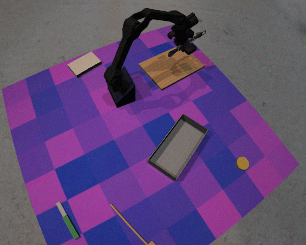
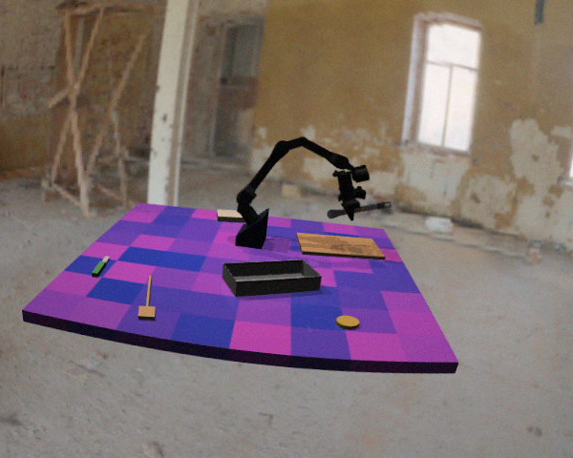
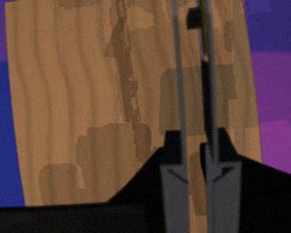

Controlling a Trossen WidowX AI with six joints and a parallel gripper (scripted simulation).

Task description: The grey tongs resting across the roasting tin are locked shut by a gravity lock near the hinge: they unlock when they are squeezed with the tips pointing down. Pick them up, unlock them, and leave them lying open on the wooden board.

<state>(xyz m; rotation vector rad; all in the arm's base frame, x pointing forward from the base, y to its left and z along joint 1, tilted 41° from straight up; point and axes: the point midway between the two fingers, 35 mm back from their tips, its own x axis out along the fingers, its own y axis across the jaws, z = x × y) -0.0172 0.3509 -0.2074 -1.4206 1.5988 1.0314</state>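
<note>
My gripper tip is now 13 cm above the wooden board, 3 cm to the left of it and 3 cm past it. From my gripper tip the other things lie so: roasting tin (43 cm ahead, 34 cm to the right, 11 cm below); then cream block (50 cm to the right, 32 cm behind, 12 cm below).
</note>
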